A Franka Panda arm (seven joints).
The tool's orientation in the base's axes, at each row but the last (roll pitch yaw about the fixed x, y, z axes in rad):
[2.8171 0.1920 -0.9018]
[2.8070 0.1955 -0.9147]
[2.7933 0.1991 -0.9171]
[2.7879 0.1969 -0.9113]
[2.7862 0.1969 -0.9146]
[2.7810 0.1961 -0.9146]
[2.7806 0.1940 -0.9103]
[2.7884 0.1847 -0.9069]
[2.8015 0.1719 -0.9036]
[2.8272 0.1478 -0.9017]
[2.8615 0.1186 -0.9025]
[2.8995 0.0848 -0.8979]
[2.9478 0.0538 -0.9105]
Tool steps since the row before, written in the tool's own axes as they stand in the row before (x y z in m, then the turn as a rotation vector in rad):
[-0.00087 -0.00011 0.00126 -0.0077 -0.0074 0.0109]
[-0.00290 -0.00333 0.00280 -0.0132 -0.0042 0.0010]
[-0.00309 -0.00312 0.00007 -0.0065 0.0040 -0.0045]
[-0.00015 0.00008 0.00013 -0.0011 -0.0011 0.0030]
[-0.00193 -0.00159 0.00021 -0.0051 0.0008 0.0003]
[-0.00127 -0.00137 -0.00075 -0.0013 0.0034 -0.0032]
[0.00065 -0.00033 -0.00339 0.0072 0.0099 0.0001]
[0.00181 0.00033 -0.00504 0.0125 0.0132 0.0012]
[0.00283 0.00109 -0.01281 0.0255 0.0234 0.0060]
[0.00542 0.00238 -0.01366 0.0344 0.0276 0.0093]
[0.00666 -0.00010 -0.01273 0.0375 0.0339 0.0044]
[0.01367 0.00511 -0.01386 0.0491 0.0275 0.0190]
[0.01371 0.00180 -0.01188 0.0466 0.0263 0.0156]
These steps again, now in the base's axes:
[-0.00091 0.00067 -0.00104 -0.0034 0.0100 -0.0110]
[-0.00041 0.00419 -0.00310 -0.0053 0.0128 0.0003]
[0.00033 0.00435 -0.00050 -0.0050 0.0028 0.0068]
[-0.00020 0.00006 -0.00006 -0.0010 0.0013 -0.0029]
[-0.00012 0.00248 -0.00036 -0.0037 0.0034 0.0010]
[0.00049 0.00190 0.00046 -0.0019 -0.0009 0.0044]
[0.00194 -0.00004 0.00287 -0.0026 -0.0118 0.0020]
[0.00277 -0.00122 0.00443 -0.0021 -0.0181 0.0011]
[0.00559 -0.00185 0.01177 -0.0031 -0.0349 -0.0022]
[0.00612 -0.00457 0.01278 -0.0018 -0.0447 -0.0054]
[0.00783 -0.00408 0.01133 -0.0031 -0.0506 0.0007]
[0.00798 -0.01265 0.01347 0.0054 -0.0570 -0.0160]
[0.00920 -0.01100 0.01125 0.0054 -0.0540 -0.0127]

